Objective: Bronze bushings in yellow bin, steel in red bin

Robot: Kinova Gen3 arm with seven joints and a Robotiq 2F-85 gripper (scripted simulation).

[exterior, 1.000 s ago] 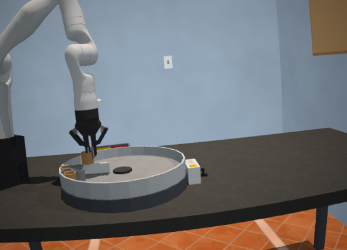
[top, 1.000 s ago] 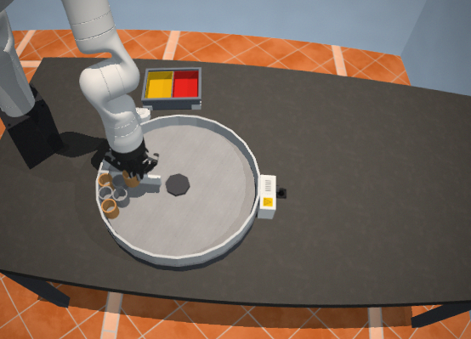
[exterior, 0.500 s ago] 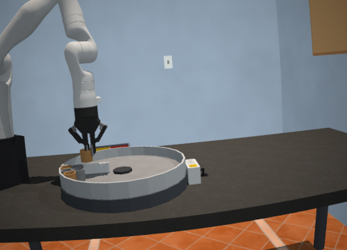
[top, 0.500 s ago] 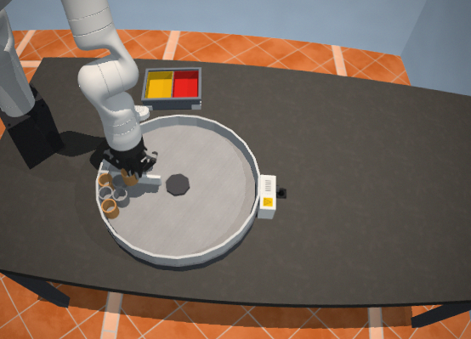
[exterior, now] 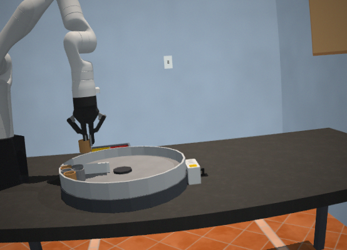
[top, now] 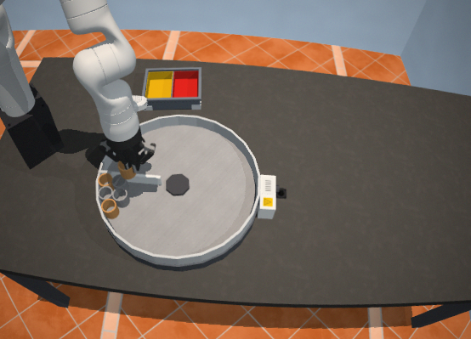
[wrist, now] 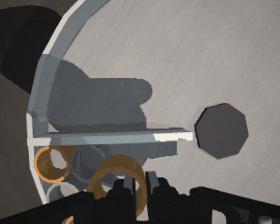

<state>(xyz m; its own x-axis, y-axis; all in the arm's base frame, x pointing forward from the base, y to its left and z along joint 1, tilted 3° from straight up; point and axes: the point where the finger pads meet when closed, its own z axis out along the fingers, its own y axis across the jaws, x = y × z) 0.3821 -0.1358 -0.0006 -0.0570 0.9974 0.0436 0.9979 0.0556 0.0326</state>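
Now: hand 400 mm to the right of the yellow bin and 150 mm above it. From my hand the other things lie so: turntable: 120 mm below, 90 mm ahead, 30 mm to the left.
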